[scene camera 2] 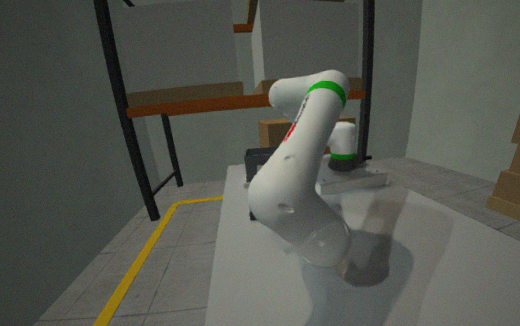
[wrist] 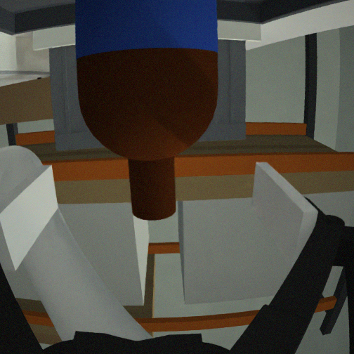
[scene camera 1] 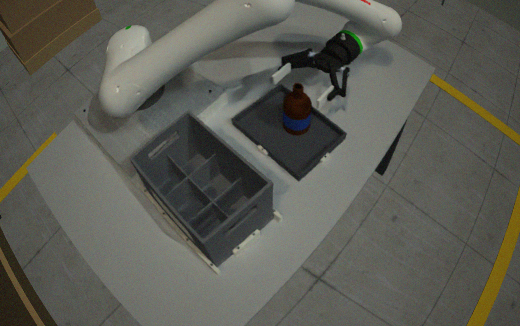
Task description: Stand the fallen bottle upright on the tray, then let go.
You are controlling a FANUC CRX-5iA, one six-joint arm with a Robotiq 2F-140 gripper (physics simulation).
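Where they show: gripper, fingertip midpoint: [scene camera 1: 295, 92]; arm's base, link origin: [scene camera 2: 341, 166].
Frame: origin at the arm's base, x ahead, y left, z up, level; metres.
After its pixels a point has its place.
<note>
The brown bottle [scene camera 1: 297, 110] @(z 0.042, x 0.413, y 0.234 m) [wrist: 147, 95] with a blue band stands upright on the dark grey tray [scene camera 1: 300, 162] @(z -0.059, x 0.482, y 0.177 m), neck up. In the wrist view its neck points down the picture. My gripper [scene camera 1: 303, 85] @(z 0.085, x 0.392, y 0.247 m) [wrist: 152, 185] is wide open with nothing between its pads. In scene camera 1 it is behind the bottle, at the tray's back side, its two white pads spread and apart from the bottle. In scene camera 2 the arm hides the bottle and the gripper.
A grey divided crate [scene camera 1: 272, 200] @(z 0.038, x 0.543, y 0.019 m) [scene camera 2: 257, 152] @(z 0.083, x 0.473, y -0.159 m) stands beside the tray on the white table [scene camera 1: 320, 200] @(z -0.065, x 0.590, y 0.136 m) [scene camera 2: 240, 280] @(z -0.065, x 0.535, y 0.571 m). The arm [scene camera 1: 200, 45] @(z 0.311, x 0.307, y 0.058 m) [scene camera 2: 310, 145] @(z 0.263, x 0.368, y 0.569 m) reaches over the table's back part. Small white blocks [scene camera 1: 325, 157] @(z -0.050, x 0.521, y 0.230 m) sit at the tray's edges. A rack [scene camera 2: 114, 65] stands beyond the table.
</note>
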